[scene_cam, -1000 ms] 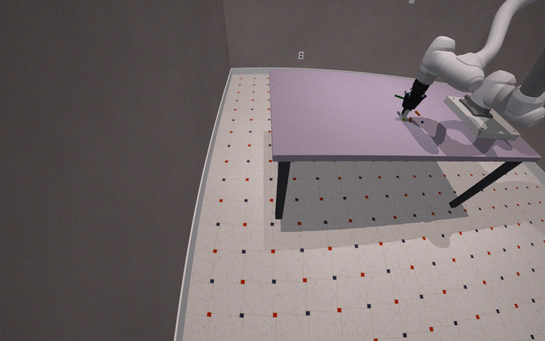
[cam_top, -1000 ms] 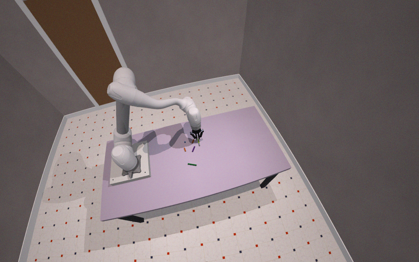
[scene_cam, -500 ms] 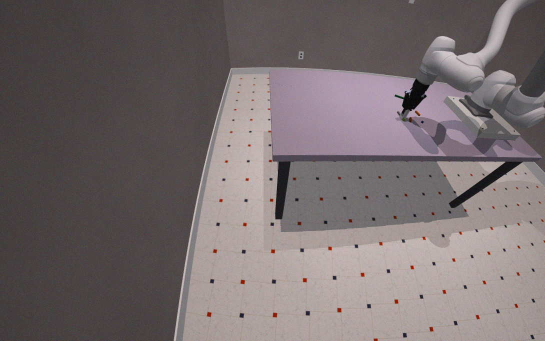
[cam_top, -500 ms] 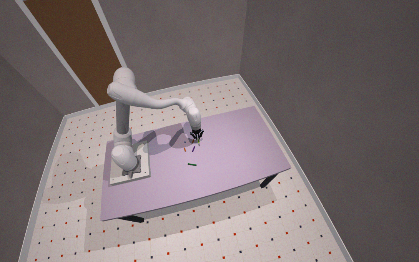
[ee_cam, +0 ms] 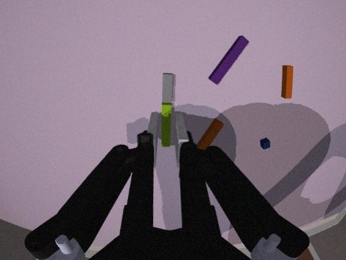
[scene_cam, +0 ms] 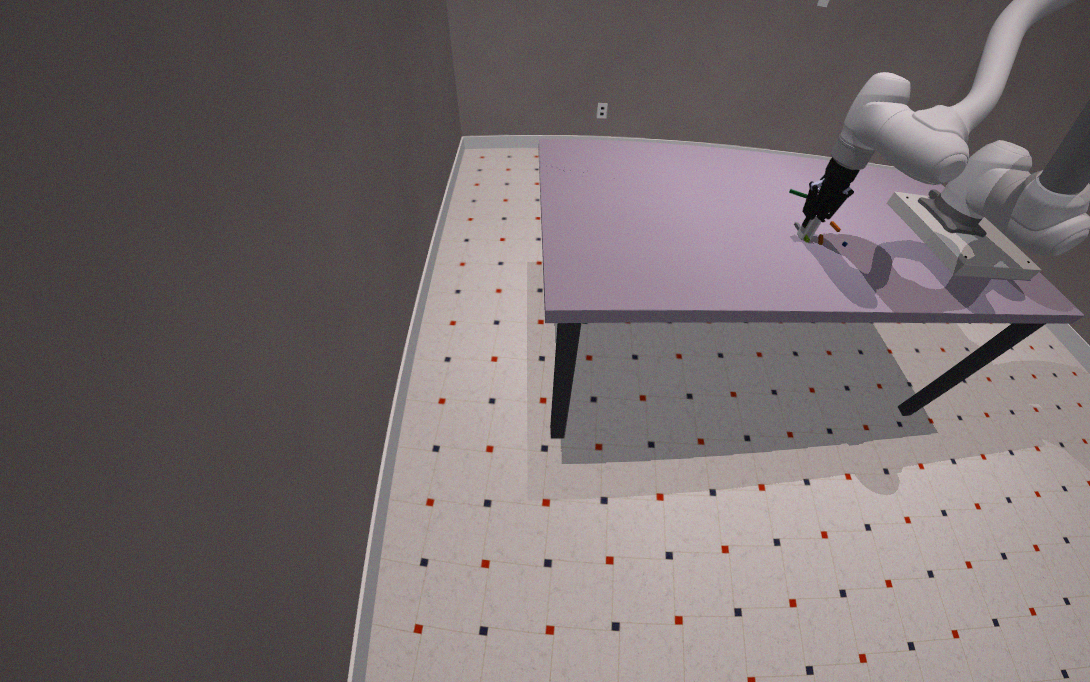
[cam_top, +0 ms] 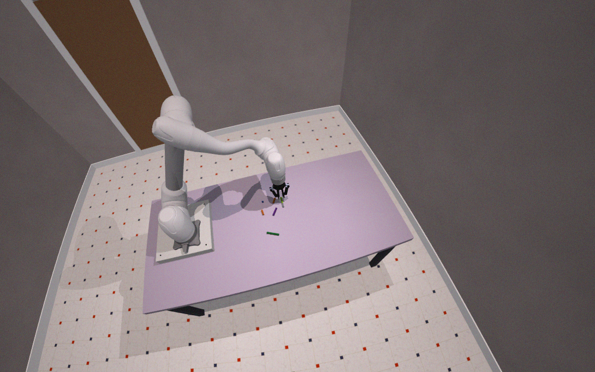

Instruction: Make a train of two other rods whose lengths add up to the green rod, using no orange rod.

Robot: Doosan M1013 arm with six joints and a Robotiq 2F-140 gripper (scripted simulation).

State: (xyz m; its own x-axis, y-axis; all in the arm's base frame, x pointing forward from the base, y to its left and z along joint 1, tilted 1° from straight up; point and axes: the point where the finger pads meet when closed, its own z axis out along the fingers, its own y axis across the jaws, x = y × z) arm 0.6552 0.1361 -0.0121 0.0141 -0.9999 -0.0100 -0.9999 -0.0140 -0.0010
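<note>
Right now my hand is 3 cm above the lime rod. The rest, counted from my hand: grey rod (4 cm to the right, 3 cm below); small blue rod (13 cm behind, 2 cm to the left, 3 cm below); purple rod (6 cm behind, 8 cm to the right, 3 cm below).
</note>
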